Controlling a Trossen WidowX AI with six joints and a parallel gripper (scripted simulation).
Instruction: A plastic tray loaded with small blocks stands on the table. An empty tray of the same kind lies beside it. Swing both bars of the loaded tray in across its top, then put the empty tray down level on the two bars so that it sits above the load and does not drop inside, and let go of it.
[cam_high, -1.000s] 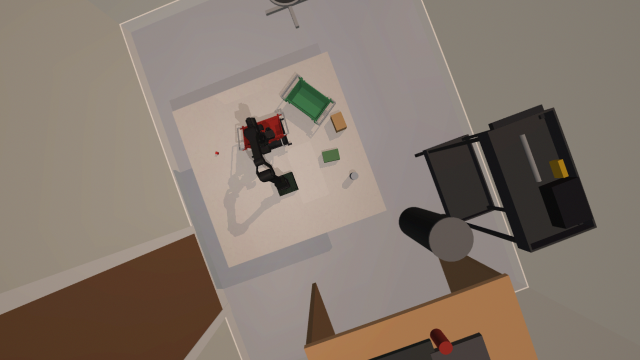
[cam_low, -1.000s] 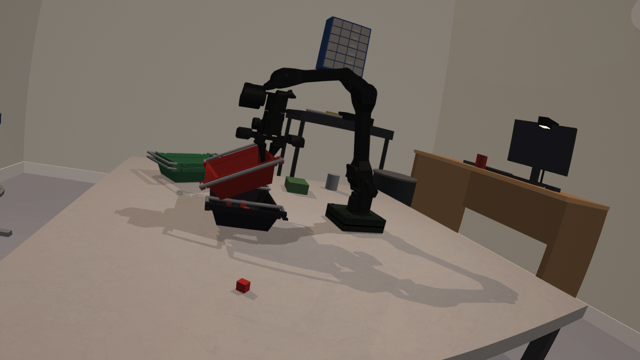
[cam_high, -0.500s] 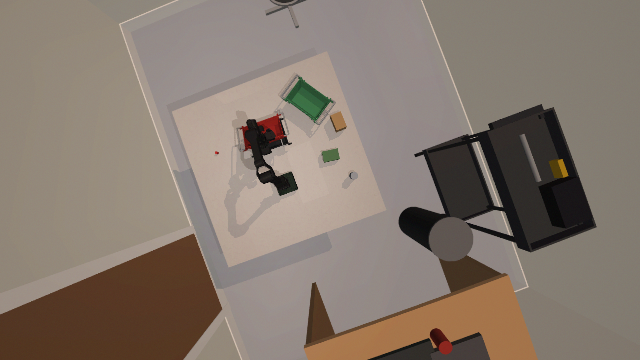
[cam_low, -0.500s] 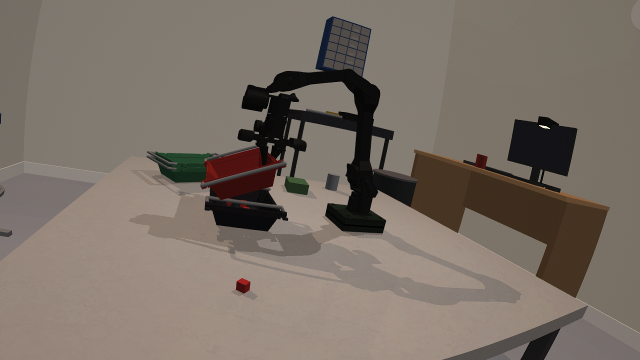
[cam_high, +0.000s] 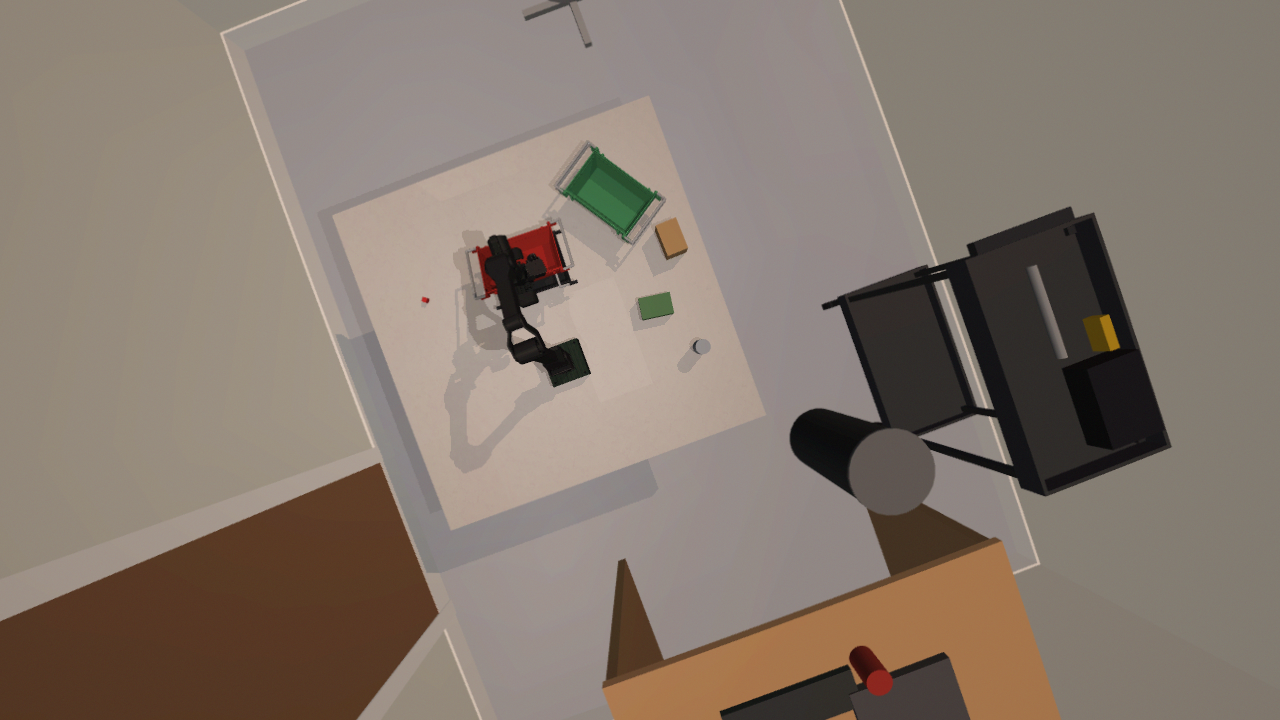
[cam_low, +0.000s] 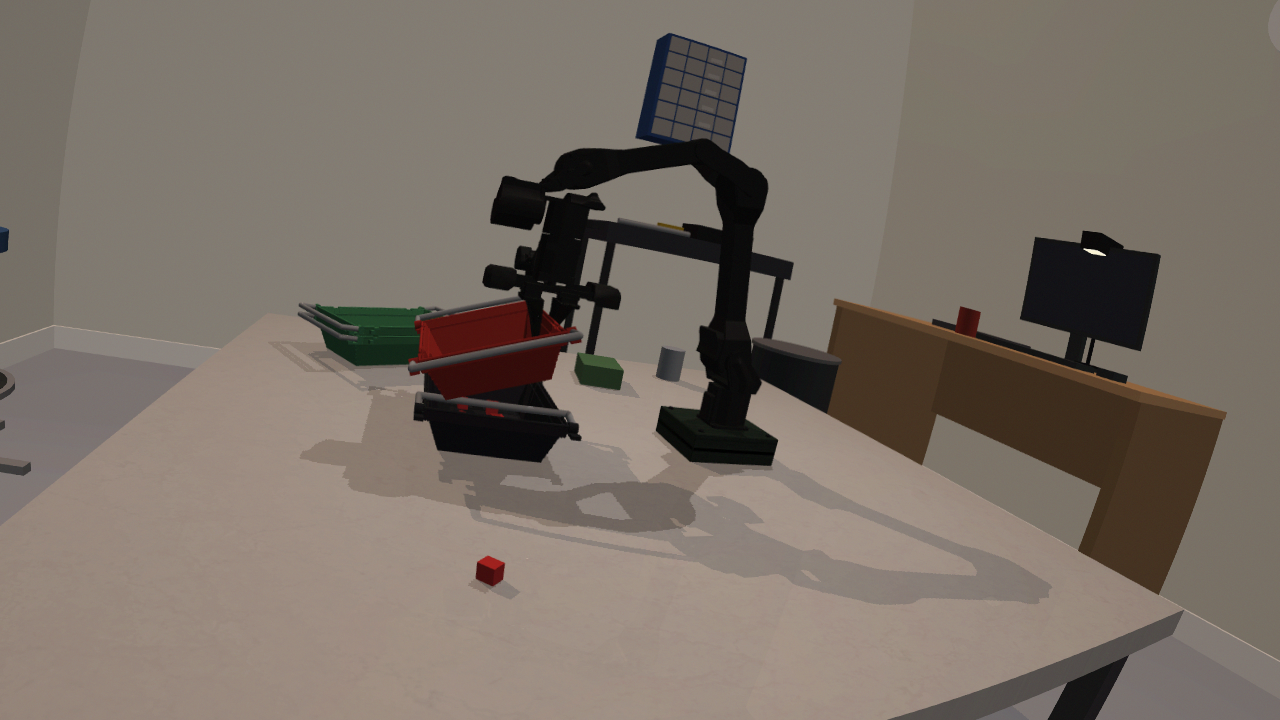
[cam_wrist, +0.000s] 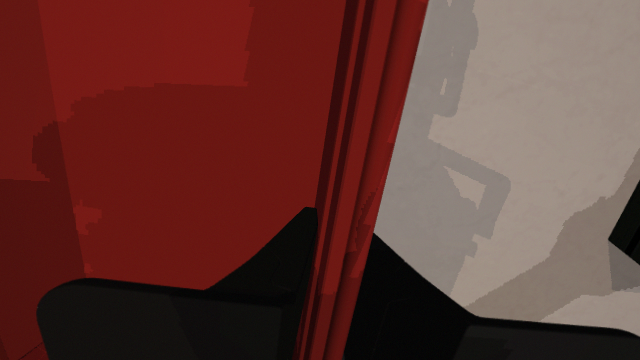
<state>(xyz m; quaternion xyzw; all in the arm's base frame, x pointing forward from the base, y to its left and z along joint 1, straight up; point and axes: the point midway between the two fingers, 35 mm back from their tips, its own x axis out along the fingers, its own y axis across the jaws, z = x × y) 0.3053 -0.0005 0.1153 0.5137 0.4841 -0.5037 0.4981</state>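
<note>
My gripper tip is 80 mm short of the red tray and 10 mm below it. From my gripper tip the other things lie so: tan box: 10 mm behind, 540 mm to the right, 90 mm below; then green box: 220 mm behind, 390 mm to the right, 100 mm below; then grey cylinder: 430 mm behind, 500 mm to the right, 90 mm below.
</note>
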